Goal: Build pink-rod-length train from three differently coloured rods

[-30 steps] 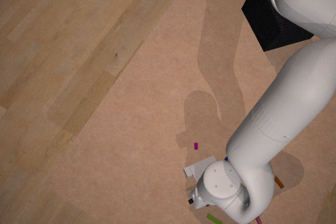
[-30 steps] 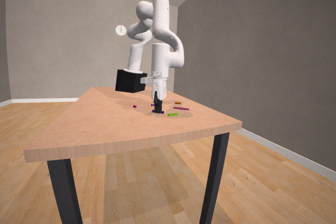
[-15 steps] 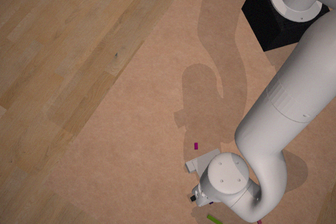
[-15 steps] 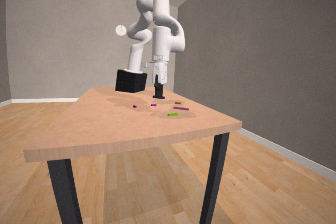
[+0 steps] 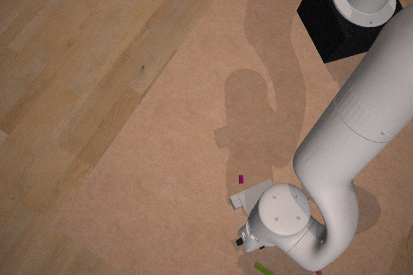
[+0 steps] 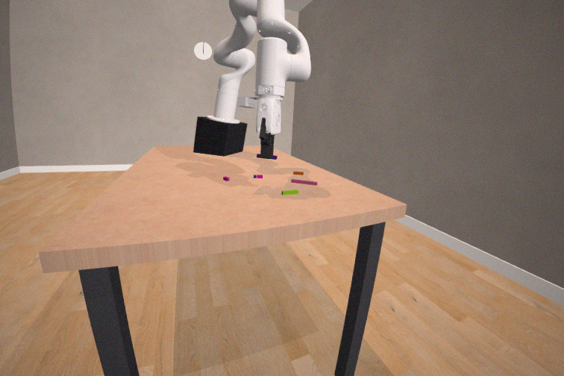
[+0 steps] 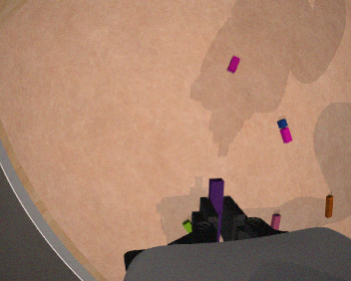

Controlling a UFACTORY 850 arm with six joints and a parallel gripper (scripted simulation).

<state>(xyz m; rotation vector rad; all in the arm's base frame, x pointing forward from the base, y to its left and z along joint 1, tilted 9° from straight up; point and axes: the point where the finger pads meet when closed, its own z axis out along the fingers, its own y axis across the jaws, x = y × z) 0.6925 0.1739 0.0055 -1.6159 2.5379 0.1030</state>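
Right now the blue rod is 14 cm behind my hand, 12 cm below it and 2 cm to the right of it. The rest, counted from my hand: lime rod 12 cm below, 7 cm to the left, 3 cm ahead; purple rod 2 cm below; pink rod 14 cm to the left, 12 cm below, 7 cm behind.
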